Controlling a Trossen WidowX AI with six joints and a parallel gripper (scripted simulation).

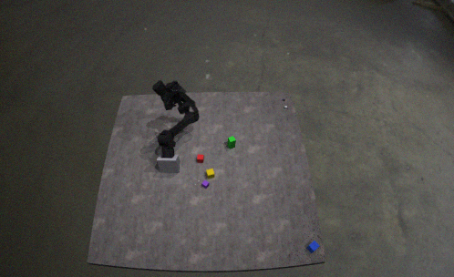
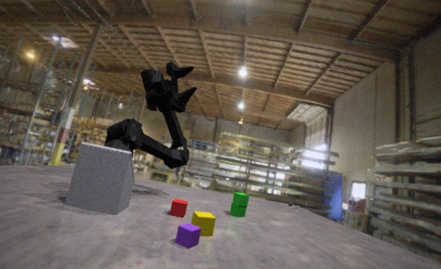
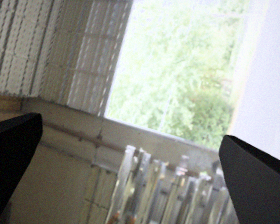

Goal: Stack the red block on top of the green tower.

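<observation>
Now: gripper tip 5 cm short of the red block, 9 cm to the left of it and 41 cm above it. The rest, counted from my gripper tip: purple block: 9 cm ahead, 26 cm to the right, 41 cm below; blue block: 69 cm ahead, 64 cm to the right, 40 cm below; yellow block: 12 cm ahead, 19 cm to the right, 41 cm below.
</observation>
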